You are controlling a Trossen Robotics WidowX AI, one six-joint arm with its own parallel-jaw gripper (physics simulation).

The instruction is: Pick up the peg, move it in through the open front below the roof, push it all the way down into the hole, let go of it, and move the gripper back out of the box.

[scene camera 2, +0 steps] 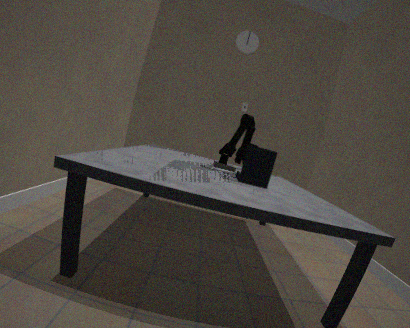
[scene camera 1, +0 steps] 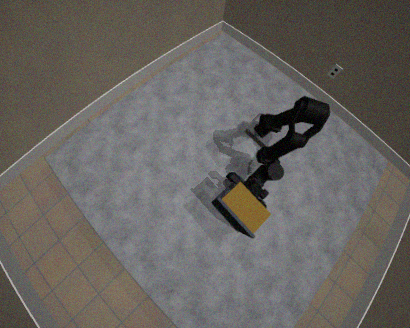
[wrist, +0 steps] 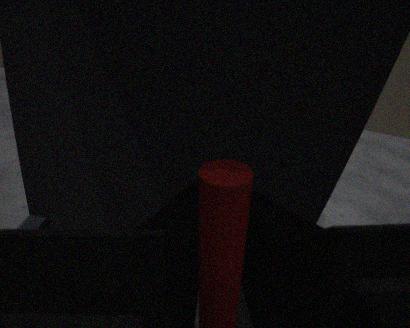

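Where they show: gripper, fingertip midpoint: [wrist: 214,189]; arm's base, origin of the base link: [scene camera 2: 222,163] [scene camera 1: 262,129].
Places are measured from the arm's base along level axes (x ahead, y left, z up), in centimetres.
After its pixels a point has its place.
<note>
The red peg [wrist: 224,257] {x 33.1, y 17.3, z 6.4 cm} stands upright in the middle of the wrist view, in deep shadow against the box's dark inner wall. My gripper [wrist: 214,189] {x 37.0, y 17.8, z 5.9 cm} is shut on the peg, with its dark fingers on either side of it. In scene camera 1 the box [scene camera 1: 245,208] {x 35.4, y 19.6, z 16.9 cm} shows its yellow roof, and my arm [scene camera 1: 293,131] {x 15.4, y 10.5, z 30.8 cm} bends down so that the wrist reaches in under the roof's far edge; the fingers, the peg and the hole are hidden there. In scene camera 2 the box [scene camera 2: 258,166] {x 40.0, y 20.0, z 7.1 cm} is a dark cube with the arm [scene camera 2: 243,135] {x 14.3, y 9.8, z 22.0 cm} behind it.
The box and the arm's base stand on a grey table [scene camera 1: 138,136] {x 50.0, y -33.6, z -3.3 cm} [scene camera 2: 138,159] {x 57.7, y -37.7, z -3.3 cm} with dark legs. A strip of lit table top [wrist: 350,192] {x 56.7, y 0.4, z -3.3 cm} shows at the right of the wrist view. A tiled floor surrounds the table.
</note>
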